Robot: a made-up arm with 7 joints. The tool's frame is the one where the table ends. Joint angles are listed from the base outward.
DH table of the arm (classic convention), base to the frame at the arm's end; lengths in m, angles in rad. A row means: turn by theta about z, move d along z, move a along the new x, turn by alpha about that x. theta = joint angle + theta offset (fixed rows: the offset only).
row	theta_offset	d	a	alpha
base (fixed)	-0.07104	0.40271	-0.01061	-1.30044
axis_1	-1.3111	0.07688	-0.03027	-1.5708
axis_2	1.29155	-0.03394	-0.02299	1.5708
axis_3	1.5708	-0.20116	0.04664	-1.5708
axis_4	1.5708	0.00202	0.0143	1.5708
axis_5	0	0.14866	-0.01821	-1.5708
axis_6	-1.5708	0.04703	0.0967	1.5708
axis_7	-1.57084	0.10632	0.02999	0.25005
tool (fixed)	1.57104	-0.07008	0	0
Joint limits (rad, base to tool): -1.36..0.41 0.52..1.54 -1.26..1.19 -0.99..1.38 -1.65..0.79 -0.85..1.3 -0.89..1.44
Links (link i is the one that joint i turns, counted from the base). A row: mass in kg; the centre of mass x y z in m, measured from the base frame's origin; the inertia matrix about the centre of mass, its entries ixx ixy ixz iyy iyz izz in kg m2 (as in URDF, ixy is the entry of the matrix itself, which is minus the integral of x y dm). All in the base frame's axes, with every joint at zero. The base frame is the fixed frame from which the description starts. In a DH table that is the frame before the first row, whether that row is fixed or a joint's. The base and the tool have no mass.
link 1: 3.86; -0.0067 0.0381 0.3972; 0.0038 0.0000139 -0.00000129 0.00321 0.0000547 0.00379
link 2: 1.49; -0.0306 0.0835 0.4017; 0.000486 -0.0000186 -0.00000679 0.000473 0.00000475 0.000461
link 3: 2.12; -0.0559 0.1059 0.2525; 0.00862 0 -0.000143 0.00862 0 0.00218
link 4: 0.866; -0.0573 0.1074 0.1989; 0.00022 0 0 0.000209 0 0.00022
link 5: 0.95; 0.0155 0.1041 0.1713; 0.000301 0 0.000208 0.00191 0 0.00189
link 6: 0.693; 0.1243 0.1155 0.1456; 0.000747 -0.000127 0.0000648 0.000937 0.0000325 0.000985
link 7: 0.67; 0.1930 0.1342 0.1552; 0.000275 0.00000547 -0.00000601 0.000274 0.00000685 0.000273
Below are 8 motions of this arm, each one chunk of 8 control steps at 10 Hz.
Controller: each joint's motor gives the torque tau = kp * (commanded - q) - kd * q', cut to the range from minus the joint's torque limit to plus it. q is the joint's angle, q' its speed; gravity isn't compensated. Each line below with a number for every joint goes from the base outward.
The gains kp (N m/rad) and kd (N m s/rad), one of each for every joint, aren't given. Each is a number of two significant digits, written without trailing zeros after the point. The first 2 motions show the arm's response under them.
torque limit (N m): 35 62 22 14 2.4 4.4 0.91
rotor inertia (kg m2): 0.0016 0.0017 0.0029 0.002 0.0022 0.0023 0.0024
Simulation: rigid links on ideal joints. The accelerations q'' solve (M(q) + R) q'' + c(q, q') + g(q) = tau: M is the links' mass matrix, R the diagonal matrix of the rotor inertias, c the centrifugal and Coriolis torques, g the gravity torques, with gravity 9.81 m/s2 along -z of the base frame. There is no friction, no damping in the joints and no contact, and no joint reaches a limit. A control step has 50 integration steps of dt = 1/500 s. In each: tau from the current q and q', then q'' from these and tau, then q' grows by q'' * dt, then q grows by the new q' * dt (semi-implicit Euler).
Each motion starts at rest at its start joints. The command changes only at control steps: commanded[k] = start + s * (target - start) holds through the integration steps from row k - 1 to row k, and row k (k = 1, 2, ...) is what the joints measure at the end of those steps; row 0 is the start. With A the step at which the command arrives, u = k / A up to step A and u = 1 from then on. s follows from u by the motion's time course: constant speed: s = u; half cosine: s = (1 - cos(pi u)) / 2; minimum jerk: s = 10 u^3 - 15 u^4 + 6 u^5; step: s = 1 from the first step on.
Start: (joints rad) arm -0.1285 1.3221 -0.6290 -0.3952 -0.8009 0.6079 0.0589
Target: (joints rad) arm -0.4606 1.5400 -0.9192 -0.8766 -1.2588 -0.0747 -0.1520
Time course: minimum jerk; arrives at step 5
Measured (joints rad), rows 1 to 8:
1: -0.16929 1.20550 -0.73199 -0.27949 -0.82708 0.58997 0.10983
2: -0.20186 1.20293 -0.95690 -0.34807 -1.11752 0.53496 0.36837
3: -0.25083 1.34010 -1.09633 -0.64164 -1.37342 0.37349 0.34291
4: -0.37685 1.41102 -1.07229 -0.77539 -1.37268 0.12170 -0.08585
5: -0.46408 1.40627 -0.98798 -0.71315 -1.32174 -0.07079 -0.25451
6: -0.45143 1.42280 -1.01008 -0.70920 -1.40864 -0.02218 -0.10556
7: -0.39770 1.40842 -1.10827 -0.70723 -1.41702 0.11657 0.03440
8: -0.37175 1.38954 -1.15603 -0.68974 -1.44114 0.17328 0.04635
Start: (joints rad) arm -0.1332 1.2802 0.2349 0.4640 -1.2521 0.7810 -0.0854
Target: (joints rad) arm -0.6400 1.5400 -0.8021 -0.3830 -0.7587 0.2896 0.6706
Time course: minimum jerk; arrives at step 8
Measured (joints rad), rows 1 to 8:
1: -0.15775 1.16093 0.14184 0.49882 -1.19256 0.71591 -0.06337
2: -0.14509 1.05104 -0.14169 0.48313 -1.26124 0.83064 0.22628
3: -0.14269 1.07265 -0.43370 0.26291 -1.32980 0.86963 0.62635
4: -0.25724 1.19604 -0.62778 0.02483 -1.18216 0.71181 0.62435
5: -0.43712 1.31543 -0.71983 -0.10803 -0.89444 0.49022 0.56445
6: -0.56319 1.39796 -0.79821 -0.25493 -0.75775 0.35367 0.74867
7: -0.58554 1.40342 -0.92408 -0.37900 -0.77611 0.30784 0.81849
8: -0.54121 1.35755 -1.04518 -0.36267 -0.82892 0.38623 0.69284
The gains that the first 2 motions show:
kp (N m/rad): 37 51 19 12 1.9 3.7 0.69
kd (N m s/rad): 1.3 1.1 0.5 0.25 0.028 0.09 0.015
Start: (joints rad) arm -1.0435 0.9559 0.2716 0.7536 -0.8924 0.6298 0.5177
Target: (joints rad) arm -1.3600 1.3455 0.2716 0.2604 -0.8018 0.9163 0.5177
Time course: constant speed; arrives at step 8
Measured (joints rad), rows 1 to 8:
1: -0.95521 0.90966 0.23324 0.76079 -0.86091 0.67779 0.53016
2: -0.88866 0.84608 0.13728 0.91853 -0.93813 0.92630 0.68560
3: -0.83478 0.83286 0.08144 0.92705 -0.98794 1.10605 0.92110
4: -0.87812 0.91607 0.09153 0.83833 -0.91582 1.06608 0.83812
5: -1.01557 1.03814 0.14941 0.67878 -0.83991 0.97197 0.68233
6: -1.14004 1.14300 0.19082 0.46148 -0.85773 0.93042 0.60005
7: -1.19379 1.21565 0.20958 0.32741 -0.87365 0.97600 0.45921
8: -1.20542 1.25188 0.19701 0.33526 -0.84278 1.10291 0.39480

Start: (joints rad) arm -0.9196 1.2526 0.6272 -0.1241 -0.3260 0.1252 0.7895
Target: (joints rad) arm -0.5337 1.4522 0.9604 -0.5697 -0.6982 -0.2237 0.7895
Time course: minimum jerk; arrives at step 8
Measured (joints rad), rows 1 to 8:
1: -0.83201 1.12632 0.66050 -0.17944 -0.29194 0.04908 0.72807
2: -0.74892 1.07077 0.54929 -0.09779 -0.34588 0.13101 0.56625
3: -0.64777 1.09794 0.47772 -0.05276 -0.60702 0.37801 0.62554
4: -0.54294 1.10135 0.55942 -0.10549 -0.78707 0.36768 0.79384
5: -0.49768 1.16349 0.68107 -0.22143 -0.73860 0.20707 0.79410
6: -0.50591 1.26368 0.82651 -0.43411 -0.75278 -0.05181 0.72698
7: -0.53306 1.34861 0.96352 -0.68713 -0.59949 -0.34269 0.75175
8: -0.55614 1.36323 1.01951 -0.90066 -0.36215 -0.58958 0.80999

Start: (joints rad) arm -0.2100 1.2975 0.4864 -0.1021 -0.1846 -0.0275 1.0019
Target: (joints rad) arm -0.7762 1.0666 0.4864 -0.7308 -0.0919 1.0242 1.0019
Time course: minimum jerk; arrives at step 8
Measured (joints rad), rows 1 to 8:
1: -0.21538 1.15595 0.41219 -0.11385 -0.13414 -0.04664 0.98325
2: -0.21001 1.05048 0.17327 -0.03268 -0.10662 0.22724 0.89678
3: -0.22805 0.96289 0.11265 -0.00818 -0.47303 0.66759 0.86589
4: -0.31292 0.93585 0.17943 -0.09015 -0.60490 1.03339 1.08209
5: -0.47525 0.91760 0.24852 -0.32837 -0.36730 1.07225 1.13202
6: -0.65313 0.93529 0.31605 -0.61501 -0.26569 1.00278 0.97445
7: -0.70413 0.96613 0.38983 -0.84381 -0.14057 0.98568 0.82434
8: -0.67671 0.95038 0.42206 -0.86193 0.01996 1.01864 0.78056

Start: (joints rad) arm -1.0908 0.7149 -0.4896 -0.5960 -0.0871 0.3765 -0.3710
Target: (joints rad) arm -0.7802 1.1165 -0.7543 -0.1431 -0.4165 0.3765 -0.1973
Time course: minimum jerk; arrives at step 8
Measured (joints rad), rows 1 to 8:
1: -0.96637 0.66336 -0.56552 -0.56233 -0.03819 0.37831 -0.40887
2: -0.83198 0.66694 -0.79360 -0.38808 -0.18179 0.47773 -0.34870
3: -0.74971 0.73247 -0.90025 -0.18677 -0.49078 0.63900 -0.02337
4: -0.68419 0.85613 -0.90959 -0.08456 -0.50554 0.65422 0.09431
5: -0.65898 0.95274 -0.89910 -0.03660 -0.42491 0.56584 -0.11551
6: -0.66446 0.99105 -0.91116 -0.03020 -0.49428 0.50366 -0.19591
7: -0.65263 0.99666 -0.94610 -0.03423 -0.50078 0.47865 -0.04824
8: -0.62799 0.99065 -0.98046 -0.02325 -0.50378 0.49626 0.03060

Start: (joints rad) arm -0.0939 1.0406 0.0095 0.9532 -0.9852 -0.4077 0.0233
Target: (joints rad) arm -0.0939 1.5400 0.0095 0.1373 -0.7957 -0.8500 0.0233
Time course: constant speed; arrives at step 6
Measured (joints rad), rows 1 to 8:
1: -0.09002 0.98406 -0.08001 0.87486 -1.08821 -0.37186 0.06685
2: -0.06375 0.95158 -0.24846 0.70396 -0.98371 -0.20547 0.16000
3: -0.03114 1.02790 -0.33375 0.53226 -0.67014 -0.31127 0.20076
4: -0.03648 1.18487 -0.26851 0.42259 -0.48827 -0.53418 0.07645
5: -0.07345 1.32672 -0.17103 0.28897 -0.67100 -0.63467 -0.01314
6: -0.08214 1.41638 -0.13453 0.14581 -0.86458 -0.75932 0.03216
7: -0.08586 1.40437 -0.13911 0.13719 -0.60040 -0.80960 0.03591
8: -0.05843 1.36365 -0.24255 0.14508 -0.39527 -0.72639 0.01095

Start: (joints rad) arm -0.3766 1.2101 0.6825 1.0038 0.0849 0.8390 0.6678
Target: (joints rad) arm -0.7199 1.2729 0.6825 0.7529 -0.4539 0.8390 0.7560
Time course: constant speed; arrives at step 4
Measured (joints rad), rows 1 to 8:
1: -0.42797 1.09840 0.65519 1.02278 -0.02471 0.85850 0.76181
2: -0.49172 0.94348 0.57780 1.12877 -0.51108 0.93709 0.89708
3: -0.53530 0.88413 0.55528 1.16321 -0.77917 1.14902 0.96907
4: -0.59257 0.95996 0.56946 1.07944 -0.64686 1.07629 0.96086
5: -0.63640 1.08363 0.61592 0.92105 -0.50261 0.86475 0.92742
6: -0.66340 1.15894 0.65100 0.81376 -0.43189 0.84479 0.79130
7: -0.65742 1.13902 0.64632 0.85024 -0.46275 0.88644 0.69704
8: -0.62938 1.05270 0.60841 0.97762 -0.57060 0.96745 0.83726

